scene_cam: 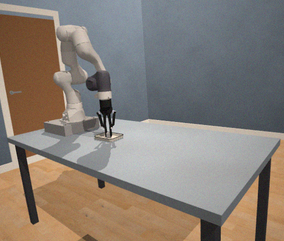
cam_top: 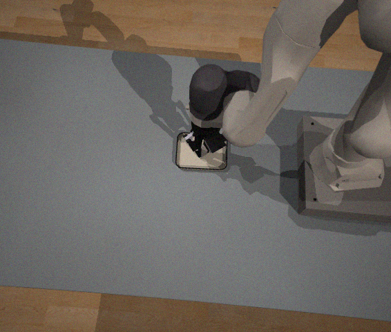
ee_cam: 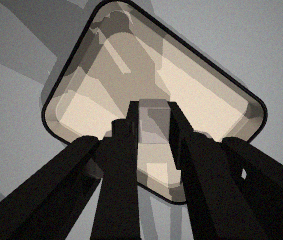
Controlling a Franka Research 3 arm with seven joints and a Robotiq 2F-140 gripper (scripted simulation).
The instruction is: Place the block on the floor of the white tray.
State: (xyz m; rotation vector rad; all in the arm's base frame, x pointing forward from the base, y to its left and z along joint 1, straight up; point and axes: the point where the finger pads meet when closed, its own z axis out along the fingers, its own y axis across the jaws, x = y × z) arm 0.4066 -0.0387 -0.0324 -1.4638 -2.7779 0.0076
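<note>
Right now the block is 20 mm below my hand. Round my hand: white tray 30 mm below.
</note>
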